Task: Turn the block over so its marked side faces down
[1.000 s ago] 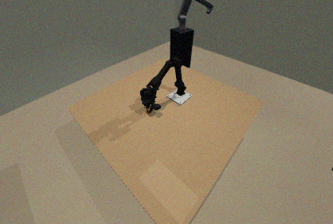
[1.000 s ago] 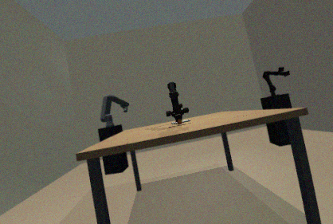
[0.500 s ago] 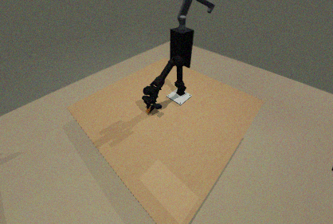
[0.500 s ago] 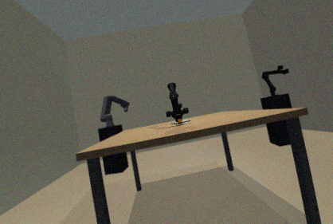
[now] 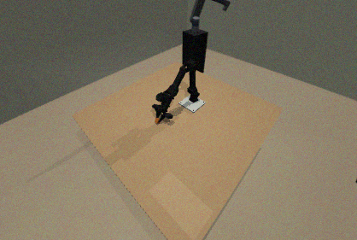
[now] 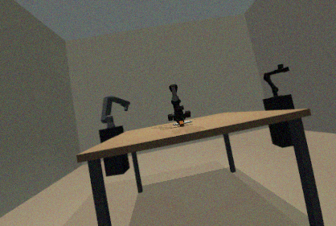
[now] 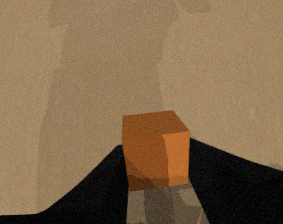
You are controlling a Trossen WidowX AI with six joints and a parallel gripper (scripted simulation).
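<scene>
My gripper tip is 10 mm past the orange block.
</scene>
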